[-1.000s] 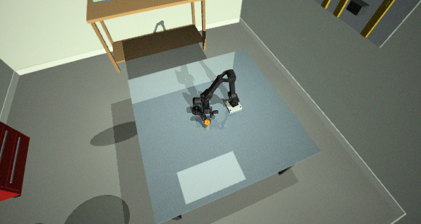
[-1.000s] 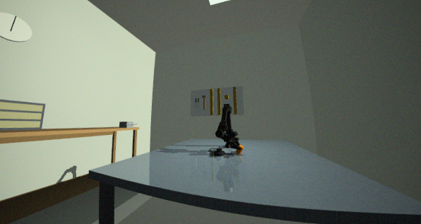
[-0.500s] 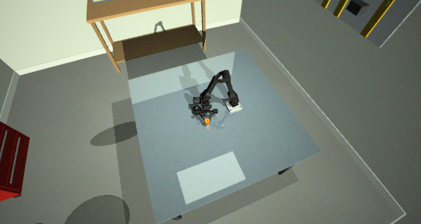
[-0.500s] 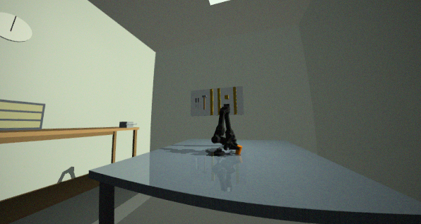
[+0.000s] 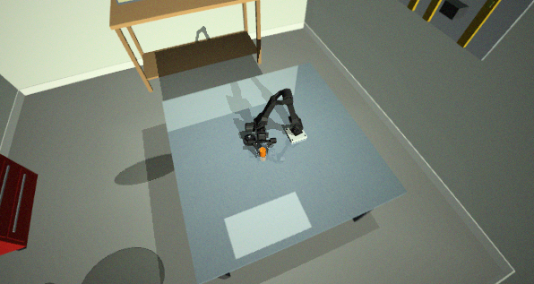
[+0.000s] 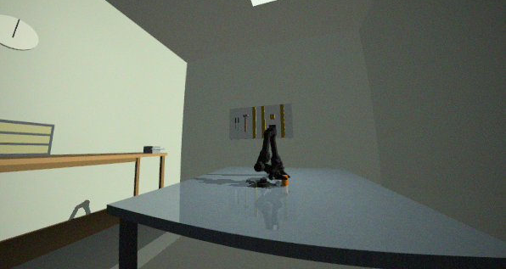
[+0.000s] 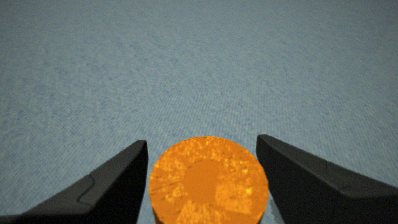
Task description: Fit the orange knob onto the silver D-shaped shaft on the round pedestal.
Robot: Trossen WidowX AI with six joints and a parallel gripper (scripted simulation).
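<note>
Right now my gripper tip is 1 cm past the orange knob and 2 cm to the left of it. Also, from my gripper tip: dark round pedestal (2 cm ahead, 16 cm to the right, 2 cm below).
</note>
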